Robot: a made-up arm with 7 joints.
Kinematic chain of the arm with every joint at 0, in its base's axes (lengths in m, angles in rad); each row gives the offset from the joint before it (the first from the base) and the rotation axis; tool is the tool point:
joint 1: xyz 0 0 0.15 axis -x
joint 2: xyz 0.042 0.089 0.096 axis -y
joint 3: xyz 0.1 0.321 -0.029 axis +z
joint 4: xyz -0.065 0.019 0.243 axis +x
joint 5: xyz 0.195 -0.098 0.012 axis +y
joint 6: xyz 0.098 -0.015 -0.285 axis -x
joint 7: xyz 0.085 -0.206 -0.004 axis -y
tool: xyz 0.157 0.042 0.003
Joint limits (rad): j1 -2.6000..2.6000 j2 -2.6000..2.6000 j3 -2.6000..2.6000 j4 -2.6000..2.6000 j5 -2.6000..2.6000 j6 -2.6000..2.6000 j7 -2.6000..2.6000
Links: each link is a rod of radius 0.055 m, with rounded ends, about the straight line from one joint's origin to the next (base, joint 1, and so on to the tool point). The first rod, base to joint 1, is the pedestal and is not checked.
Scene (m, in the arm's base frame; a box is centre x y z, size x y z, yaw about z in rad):
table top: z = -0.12
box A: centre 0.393 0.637 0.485 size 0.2 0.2 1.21 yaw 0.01
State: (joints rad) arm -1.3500 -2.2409 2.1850 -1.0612 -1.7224 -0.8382 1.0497
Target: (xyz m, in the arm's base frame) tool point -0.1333 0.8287 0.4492
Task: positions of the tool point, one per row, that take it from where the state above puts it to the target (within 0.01 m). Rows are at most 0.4 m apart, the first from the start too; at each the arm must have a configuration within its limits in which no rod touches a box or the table.
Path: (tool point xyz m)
1: 0.6913 0.1327 0.8792
2: 0.6611 -0.0206 0.9611
3: 0.6129 -0.1947 1.0059
4: 0.5488 -0.3780 1.0061
5: 0.4723 -0.5568 0.9581
6: 0.4003 -0.3059 1.1421
7: 0.3031 0.0090 1.2252
8: 0.1872 0.3363 1.1789
9: 0.0652 0.6133 1.0050
10: -0.0467 0.7855 0.7409
11: -0.1333 0.8287 0.4492

